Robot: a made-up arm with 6 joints. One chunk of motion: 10 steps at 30 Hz.
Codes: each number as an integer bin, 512 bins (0 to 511) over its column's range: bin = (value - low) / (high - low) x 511, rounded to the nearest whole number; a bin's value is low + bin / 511 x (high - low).
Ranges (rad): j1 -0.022..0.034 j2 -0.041..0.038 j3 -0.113..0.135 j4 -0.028..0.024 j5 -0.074..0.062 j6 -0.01..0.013
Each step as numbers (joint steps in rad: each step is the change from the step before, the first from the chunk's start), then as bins.
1 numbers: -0.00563 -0.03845 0.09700 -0.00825 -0.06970 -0.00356
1 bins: 149 16 433 194 16 143
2 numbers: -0.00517 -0.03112 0.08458 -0.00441 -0.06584 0.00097
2 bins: 154 64 407 232 31 244
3 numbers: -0.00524 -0.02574 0.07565 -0.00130 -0.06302 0.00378
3 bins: 153 99 389 262 41 306
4 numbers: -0.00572 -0.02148 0.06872 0.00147 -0.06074 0.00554
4 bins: 149 126 374 290 50 345
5 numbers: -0.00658 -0.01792 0.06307 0.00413 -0.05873 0.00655
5 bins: 141 149 363 316 57 368
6 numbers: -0.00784 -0.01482 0.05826 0.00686 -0.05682 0.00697
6 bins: 129 169 353 343 65 377
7 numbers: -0.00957 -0.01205 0.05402 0.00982 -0.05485 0.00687
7 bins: 113 187 344 372 72 375
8 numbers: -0.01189 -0.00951 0.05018 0.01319 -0.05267 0.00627
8 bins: 92 204 336 405 80 361
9 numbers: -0.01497 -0.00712 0.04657 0.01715 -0.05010 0.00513
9 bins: 64 219 329 444 90 336
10 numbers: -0.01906 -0.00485 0.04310 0.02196 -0.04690 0.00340
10 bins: 27 234 322 491 102 298
